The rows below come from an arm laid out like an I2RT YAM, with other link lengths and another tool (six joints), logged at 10 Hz.
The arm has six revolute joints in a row. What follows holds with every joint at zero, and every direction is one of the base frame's. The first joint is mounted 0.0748 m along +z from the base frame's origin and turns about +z. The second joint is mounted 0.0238 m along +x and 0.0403 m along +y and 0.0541 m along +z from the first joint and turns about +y. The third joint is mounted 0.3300 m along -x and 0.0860 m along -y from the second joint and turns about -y. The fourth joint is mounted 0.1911 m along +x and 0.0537 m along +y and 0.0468 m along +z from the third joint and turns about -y. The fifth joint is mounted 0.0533 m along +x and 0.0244 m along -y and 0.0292 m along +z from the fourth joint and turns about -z. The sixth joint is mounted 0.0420 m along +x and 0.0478 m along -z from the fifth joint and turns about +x. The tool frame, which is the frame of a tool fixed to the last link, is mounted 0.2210 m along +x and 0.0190 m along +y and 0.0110 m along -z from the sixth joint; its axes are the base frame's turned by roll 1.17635, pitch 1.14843 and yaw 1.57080 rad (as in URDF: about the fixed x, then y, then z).
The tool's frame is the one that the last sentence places.
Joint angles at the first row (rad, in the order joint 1, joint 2, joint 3, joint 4, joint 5, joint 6):
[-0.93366, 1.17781, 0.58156, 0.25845, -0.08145, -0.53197]
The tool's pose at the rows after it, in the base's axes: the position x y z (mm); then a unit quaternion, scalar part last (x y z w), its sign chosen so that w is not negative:
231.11 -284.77 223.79 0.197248 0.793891 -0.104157 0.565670
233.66 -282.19 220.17 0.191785 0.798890 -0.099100 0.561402
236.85 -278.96 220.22 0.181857 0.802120 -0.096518 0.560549
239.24 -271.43 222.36 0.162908 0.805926 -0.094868 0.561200
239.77 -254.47 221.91 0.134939 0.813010 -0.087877 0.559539
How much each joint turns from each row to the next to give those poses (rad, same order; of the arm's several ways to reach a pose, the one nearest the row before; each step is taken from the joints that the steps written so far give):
[0.00034, 0.00419, 0.00002, -0.00040, -0.00194, -0.00154]
[0.00464, 0.00611, -0.00004, -0.00530, -0.00796, -0.00990]
[0.00535, -0.00077, 0.00004, -0.00080, -0.01066, -0.01296]
[0.00112, -0.01791, -0.00609, -0.00420, -0.02520, -0.02633]
[-0.00001, -0.04310, -0.01644, -0.02627, -0.04426, -0.03968]

